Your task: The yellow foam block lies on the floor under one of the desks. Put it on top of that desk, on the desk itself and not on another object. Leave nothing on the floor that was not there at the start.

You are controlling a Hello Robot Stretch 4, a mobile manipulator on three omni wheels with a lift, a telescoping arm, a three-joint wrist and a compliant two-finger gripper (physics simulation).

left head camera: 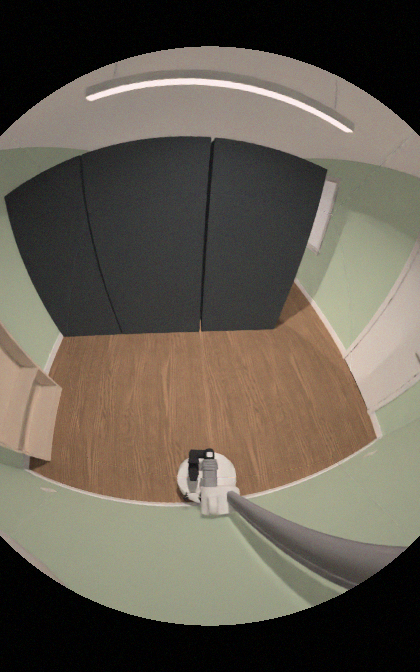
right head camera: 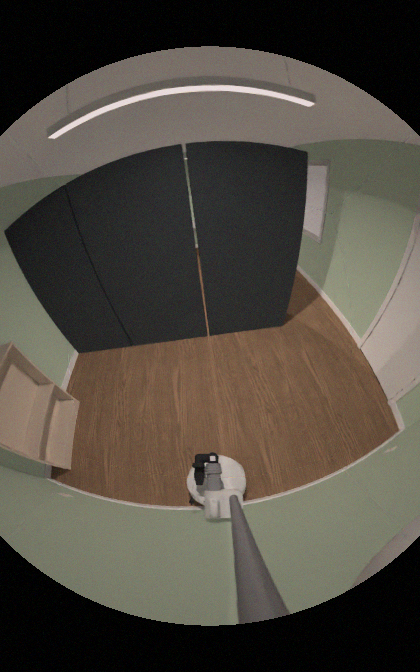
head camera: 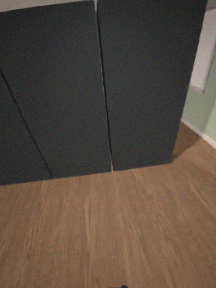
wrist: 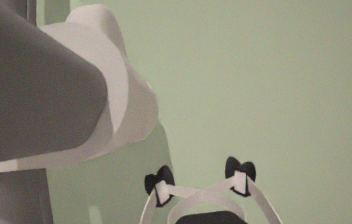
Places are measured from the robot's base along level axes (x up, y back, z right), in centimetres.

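Pixels of known places: gripper, fingertip midpoint: [right head camera: 198,504] [wrist: 199,174].
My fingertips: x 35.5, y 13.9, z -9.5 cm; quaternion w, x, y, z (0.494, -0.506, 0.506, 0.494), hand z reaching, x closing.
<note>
Behind a point stands the place of what it marks.
My gripper [wrist: 199,174] @(x 35.4, y 13.9, z -9.5 cm) is open in the wrist view, its two black fingertips apart with green wall behind them. The fingers do not show clearly in the head views, where the wrist sits over the white base. The yellow foam block does not show in these views. No desk shows either. Tall dark partition panels [head camera: 55,90] @(x 125.0, y -147.8, z -52.4 cm) [left head camera: 150,240] [right head camera: 145,260] @(x 99.1, y -148.3, z -46.5 cm) stand across the floor in front of me and hide what is behind them.
Narrow gaps part the panels. Floor and a green wall [left head camera: 370,250] show past their right end. A beige shelf unit [left head camera: 56,415] [right head camera: 73,435] @(x -1.2, y -24.1, z -149.1 cm) stands at the left. A white door [left head camera: 385,365] [right head camera: 400,320] @(x 69.3, y -85.6, z 189.4 cm) is at the right. A green wall is close behind the base.
</note>
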